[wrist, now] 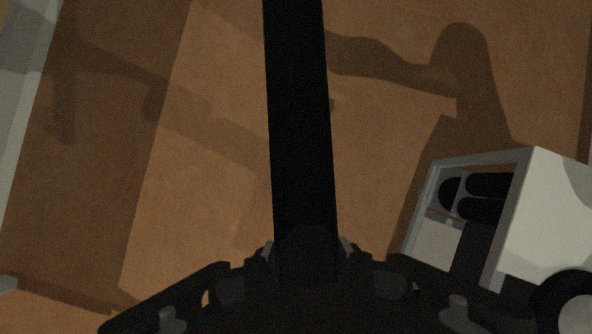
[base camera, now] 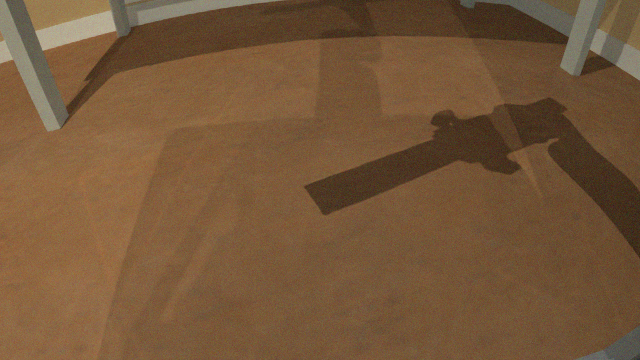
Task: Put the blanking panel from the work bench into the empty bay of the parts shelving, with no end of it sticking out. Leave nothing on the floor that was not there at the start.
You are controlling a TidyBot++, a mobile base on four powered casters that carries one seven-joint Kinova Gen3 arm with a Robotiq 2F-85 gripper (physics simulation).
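The black blanking panel is a long flat strip that runs from my fingers up past the top edge of the wrist view. My gripper is shut on it, with a fingertip at each long side. The panel is held above the floor. Neither gripper nor panel shows in the base camera view, but their shadow lies on the floor there. The far end of the panel is cut off by the wrist view's edge. The parts shelving, its empty bay and the work bench top do not show.
The robot's white and grey base is at the lower right of the wrist view. In the base camera view, pale legs stand at the left and right on the brown floor. A white skirting runs behind them.
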